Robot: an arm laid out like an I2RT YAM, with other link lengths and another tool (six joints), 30 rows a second.
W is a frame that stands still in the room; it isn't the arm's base.
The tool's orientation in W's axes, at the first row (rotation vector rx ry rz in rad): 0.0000, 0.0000, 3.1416
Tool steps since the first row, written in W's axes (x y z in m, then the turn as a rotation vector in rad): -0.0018, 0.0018, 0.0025, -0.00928, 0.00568, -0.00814; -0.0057, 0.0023, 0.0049, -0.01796, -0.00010, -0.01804; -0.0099, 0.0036, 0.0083, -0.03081, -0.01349, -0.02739; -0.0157, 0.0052, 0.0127, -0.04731, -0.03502, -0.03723; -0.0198, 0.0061, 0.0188, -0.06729, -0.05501, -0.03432
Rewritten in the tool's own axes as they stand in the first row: 0.0018, -0.0018, 0.0025, 0.00928, -0.00568, -0.00814; 0.0057, -0.0023, 0.0049, 0.01796, 0.00010, -0.01804; 0.0099, -0.0036, 0.0083, 0.03081, 0.01349, -0.02739; 0.0157, -0.0052, 0.0127, 0.04731, 0.03502, -0.03723; 0.0198, -0.0061, 0.0188, 0.06729, 0.05501, -0.03432
